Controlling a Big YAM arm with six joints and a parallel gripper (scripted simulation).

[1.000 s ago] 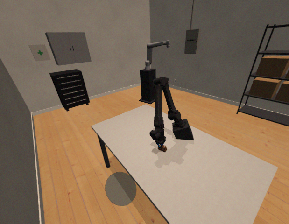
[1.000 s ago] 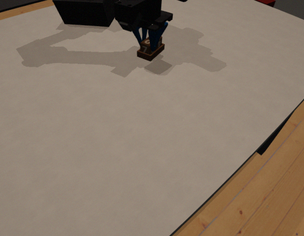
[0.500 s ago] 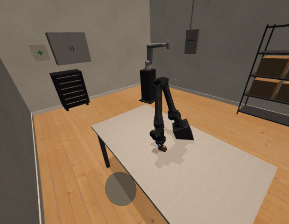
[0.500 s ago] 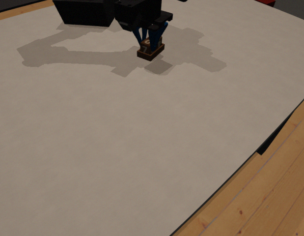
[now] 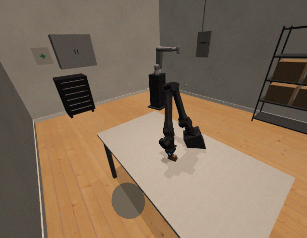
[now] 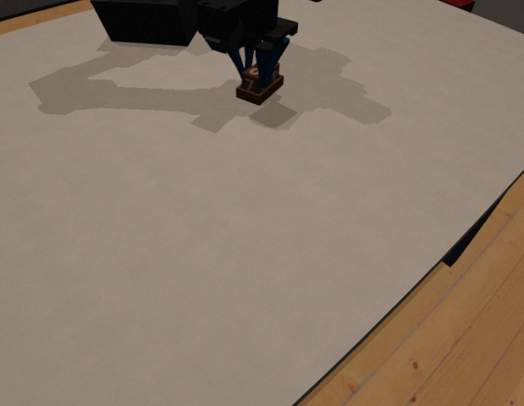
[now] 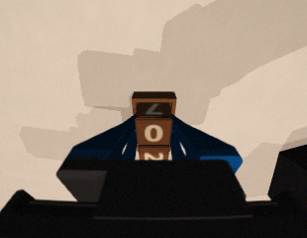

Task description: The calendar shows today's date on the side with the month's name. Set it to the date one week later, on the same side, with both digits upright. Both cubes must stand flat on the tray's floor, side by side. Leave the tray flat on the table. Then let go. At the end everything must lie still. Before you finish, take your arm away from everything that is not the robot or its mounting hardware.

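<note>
My hand is 2 cm to the right of the small brown tray and 2 cm above it.
</note>
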